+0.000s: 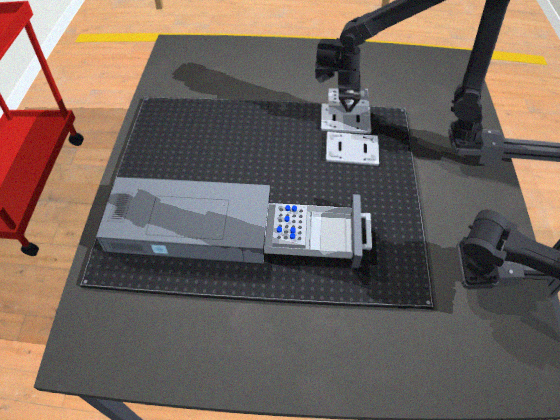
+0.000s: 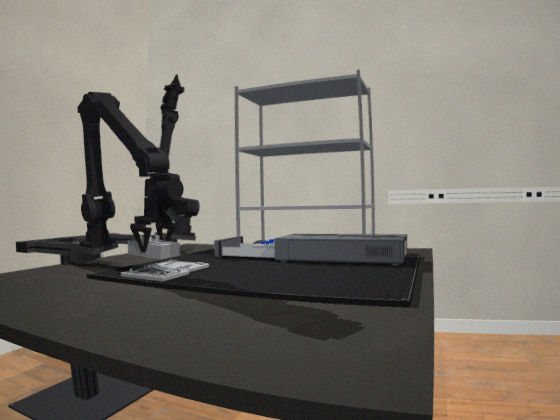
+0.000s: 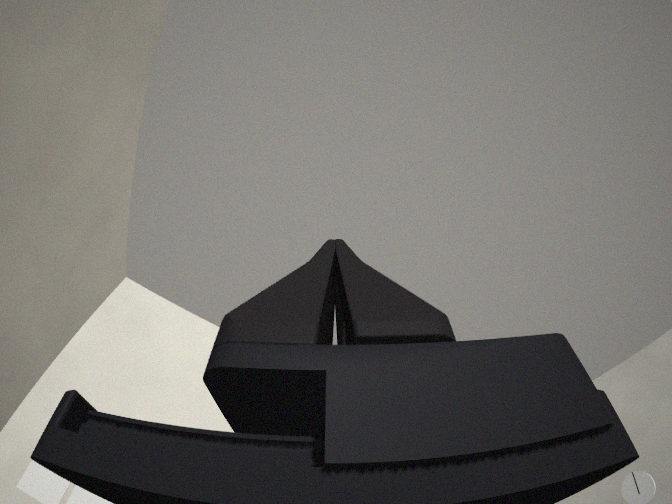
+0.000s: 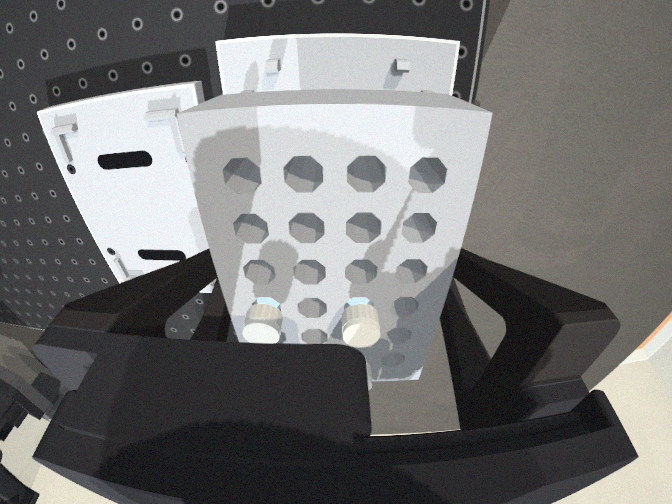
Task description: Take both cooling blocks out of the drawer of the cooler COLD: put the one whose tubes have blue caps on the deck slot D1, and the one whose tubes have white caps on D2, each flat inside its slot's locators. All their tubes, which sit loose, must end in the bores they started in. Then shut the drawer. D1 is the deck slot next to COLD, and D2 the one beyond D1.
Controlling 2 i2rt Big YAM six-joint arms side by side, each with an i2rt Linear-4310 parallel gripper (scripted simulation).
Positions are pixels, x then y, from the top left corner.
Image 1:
cooler COLD: 214, 221
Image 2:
cooler COLD: 341, 248
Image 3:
my left gripper: 334, 251
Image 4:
my right gripper: 335, 251
slot D1: 154, 207
